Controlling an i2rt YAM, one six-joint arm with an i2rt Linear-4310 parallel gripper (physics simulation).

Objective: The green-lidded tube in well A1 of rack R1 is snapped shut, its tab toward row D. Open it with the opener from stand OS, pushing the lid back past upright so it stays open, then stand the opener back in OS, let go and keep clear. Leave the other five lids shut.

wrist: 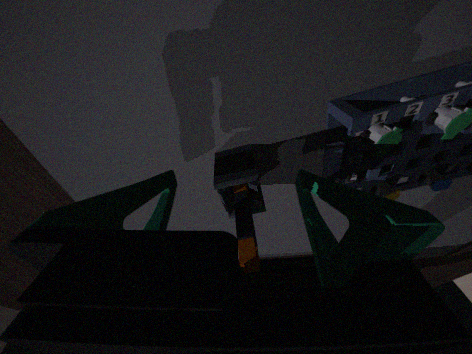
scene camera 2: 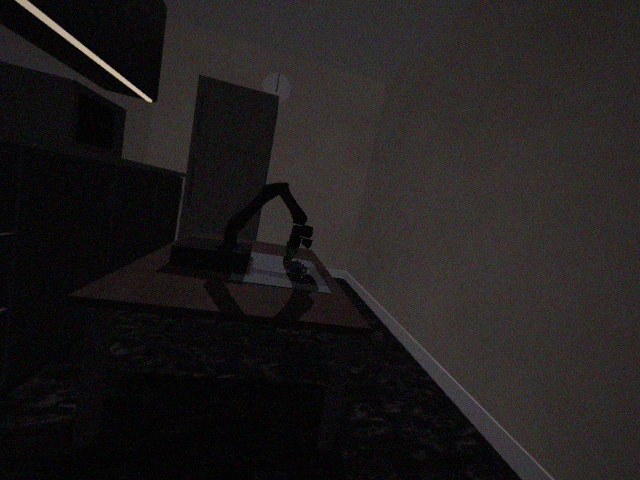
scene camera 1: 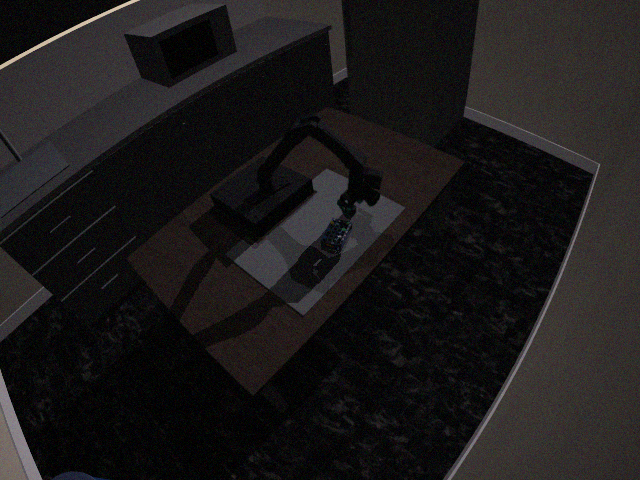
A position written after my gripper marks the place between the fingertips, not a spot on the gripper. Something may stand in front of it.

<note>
My gripper (wrist: 236,176) is open, holding nothing. Also in view: a lid opener (wrist: 247,245). I also see a grey mat (scene camera 1: 291,262).
The grey mat is seen too in scene camera 2 (scene camera 2: 265,269).
</note>
